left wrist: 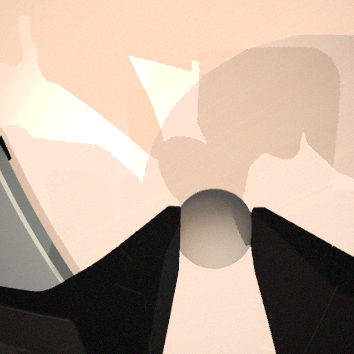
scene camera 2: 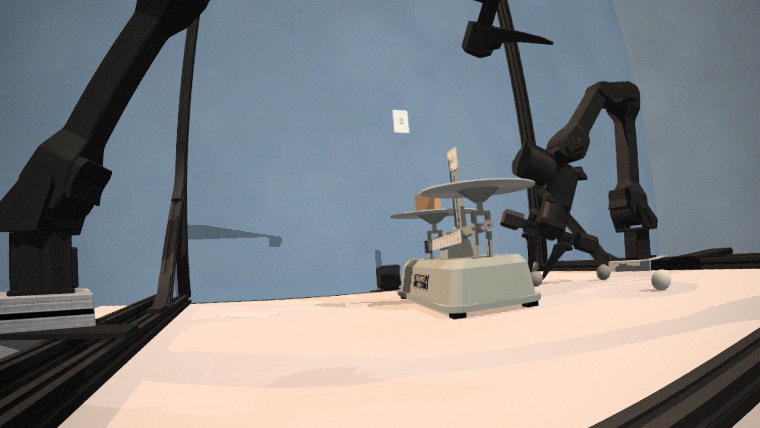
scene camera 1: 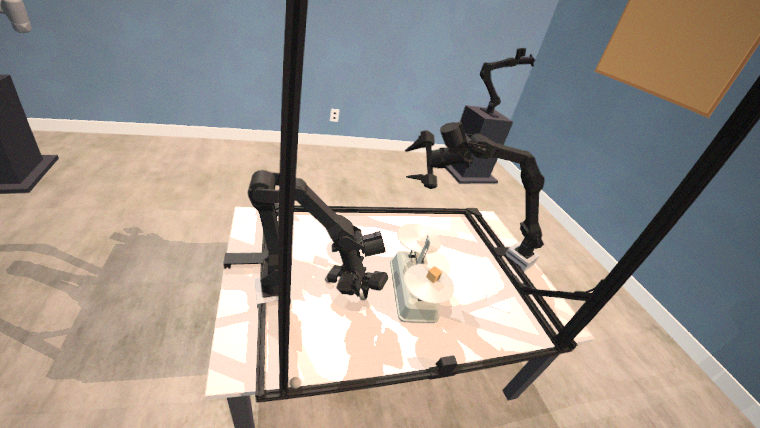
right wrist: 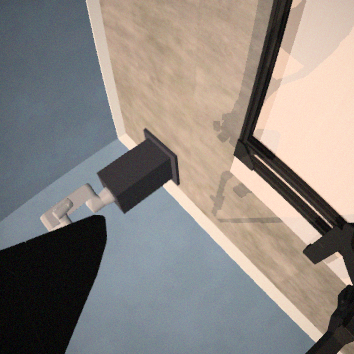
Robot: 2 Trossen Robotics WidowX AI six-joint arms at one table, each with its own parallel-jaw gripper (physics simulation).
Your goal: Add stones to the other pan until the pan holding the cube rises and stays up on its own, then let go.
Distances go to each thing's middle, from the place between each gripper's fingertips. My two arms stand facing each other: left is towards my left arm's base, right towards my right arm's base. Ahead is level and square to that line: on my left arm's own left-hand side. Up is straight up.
Now: left hand 1 cm short of the grey balance scale point(scene camera 2: 460, 280), 19 cm to the left of it and 10 cm below it.
The grey balance scale lies 270 mm behind my right hand and 220 mm below it.
